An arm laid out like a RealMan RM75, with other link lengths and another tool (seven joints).
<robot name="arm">
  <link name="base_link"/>
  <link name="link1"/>
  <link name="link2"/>
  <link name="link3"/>
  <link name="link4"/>
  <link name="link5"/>
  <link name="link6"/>
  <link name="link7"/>
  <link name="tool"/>
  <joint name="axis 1" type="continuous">
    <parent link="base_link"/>
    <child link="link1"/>
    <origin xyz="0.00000 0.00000 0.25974" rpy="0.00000 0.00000 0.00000"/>
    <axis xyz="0 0 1"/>
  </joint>
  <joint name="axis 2" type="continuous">
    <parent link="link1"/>
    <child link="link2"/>
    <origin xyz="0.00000 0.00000 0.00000" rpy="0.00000 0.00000 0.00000"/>
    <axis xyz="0 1 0"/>
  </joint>
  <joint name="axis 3" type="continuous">
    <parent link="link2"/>
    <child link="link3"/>
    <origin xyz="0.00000 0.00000 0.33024" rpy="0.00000 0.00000 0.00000"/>
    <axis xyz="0 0 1"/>
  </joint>
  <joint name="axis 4" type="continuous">
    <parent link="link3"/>
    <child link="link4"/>
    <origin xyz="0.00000 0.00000 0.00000" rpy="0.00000 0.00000 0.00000"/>
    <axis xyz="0 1 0"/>
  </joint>
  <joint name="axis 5" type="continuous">
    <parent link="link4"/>
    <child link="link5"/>
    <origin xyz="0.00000 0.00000 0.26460" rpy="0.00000 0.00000 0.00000"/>
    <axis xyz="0 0 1"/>
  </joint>
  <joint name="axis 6" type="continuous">
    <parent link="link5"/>
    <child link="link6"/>
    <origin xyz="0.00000 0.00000 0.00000" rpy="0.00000 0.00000 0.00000"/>
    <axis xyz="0 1 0"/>
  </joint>
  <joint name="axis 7" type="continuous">
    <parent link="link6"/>
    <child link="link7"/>
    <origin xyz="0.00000 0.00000 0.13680" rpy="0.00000 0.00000 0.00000"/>
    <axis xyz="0 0 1"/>
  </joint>
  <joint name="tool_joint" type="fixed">
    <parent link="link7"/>
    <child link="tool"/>
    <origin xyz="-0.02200 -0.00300 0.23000" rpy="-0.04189 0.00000 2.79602"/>
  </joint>
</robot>
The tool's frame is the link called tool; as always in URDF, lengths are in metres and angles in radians. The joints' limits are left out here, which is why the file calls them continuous.
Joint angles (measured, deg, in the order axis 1, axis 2, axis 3, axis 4, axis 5, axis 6, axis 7), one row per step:
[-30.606, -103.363, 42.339, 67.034, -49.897, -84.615, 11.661]
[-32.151, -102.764, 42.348, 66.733, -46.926, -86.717, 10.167]
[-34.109, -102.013, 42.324, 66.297, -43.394, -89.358, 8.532]
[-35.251, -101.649, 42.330, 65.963, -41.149, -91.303, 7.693]
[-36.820, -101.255, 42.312, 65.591, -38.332, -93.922, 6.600]
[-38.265, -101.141, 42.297, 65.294, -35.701, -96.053, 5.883]
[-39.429, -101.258, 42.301, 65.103, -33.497, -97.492, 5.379]
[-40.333, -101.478, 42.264, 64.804, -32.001, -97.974, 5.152]
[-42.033, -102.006, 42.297, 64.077, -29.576, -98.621, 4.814]
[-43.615, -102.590, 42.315, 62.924, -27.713, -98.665, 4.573]
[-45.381, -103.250, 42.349, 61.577, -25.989, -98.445, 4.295]
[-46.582, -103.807, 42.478, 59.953, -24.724, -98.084, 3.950]
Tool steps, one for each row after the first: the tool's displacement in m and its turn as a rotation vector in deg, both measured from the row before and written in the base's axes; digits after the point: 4 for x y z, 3 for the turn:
[-0.0033, -0.0043, -0.0014, -2.022, 1.394, 1.650]
[-0.0032, -0.0054, -0.0002, -2.376, 1.727, 1.977]
[-0.0028, -0.0063, -0.0016, -1.825, 1.061, 1.369]
[-0.0016, -0.0082, -0.0018, -2.334, 1.256, 1.731]
[-0.0010, -0.0068, -0.0022, -2.002, 1.245, 1.381]
[-0.0007, -0.0046, -0.0024, -1.437, 1.059, 1.043]
[0.0004, -0.0004, -0.0023, -0.692, 0.681, 0.489]
[0.0027, 0.0002, -0.0064, -1.316, 0.999, 0.629]
[0.0037, 0.0019, -0.0084, -1.080, 0.525, 0.417]
[0.0060, 0.0036, -0.0098, -1.033, 0.395, 0.189]
[0.0021, 0.0001, -0.0108, -1.072, 0.107, 0.646]

